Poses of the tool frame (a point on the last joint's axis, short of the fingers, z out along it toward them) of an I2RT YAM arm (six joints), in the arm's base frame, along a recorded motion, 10 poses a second.
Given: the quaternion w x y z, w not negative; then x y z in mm.
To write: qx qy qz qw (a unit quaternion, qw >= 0); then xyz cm. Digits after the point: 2 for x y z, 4 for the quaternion.
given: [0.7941 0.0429 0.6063 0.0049 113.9 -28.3 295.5]
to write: [0.0429 0.6063 0.0049 0.7941 11.39 -2.83 29.55]
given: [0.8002 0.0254 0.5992 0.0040 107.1 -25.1 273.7]
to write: [0.0254 0.5992 0.0040 0.8002 10.71 -2.51 27.37]
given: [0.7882 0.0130 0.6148 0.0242 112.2 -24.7 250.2]
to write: [0.0130 0.6148 0.0242 0.7882 11.22 -2.47 25.02]
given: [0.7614 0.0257 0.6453 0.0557 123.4 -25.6 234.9]
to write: [0.0257 0.6453 0.0557 0.7614 12.34 -2.56 23.49]
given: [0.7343 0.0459 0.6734 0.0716 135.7 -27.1 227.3]
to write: [0.0459 0.6734 0.0716 0.7343 13.57 -2.71 22.73]
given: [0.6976 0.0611 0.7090 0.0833 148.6 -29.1 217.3]
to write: [0.0611 0.7090 0.0833 0.6976 14.86 -2.91 21.73]
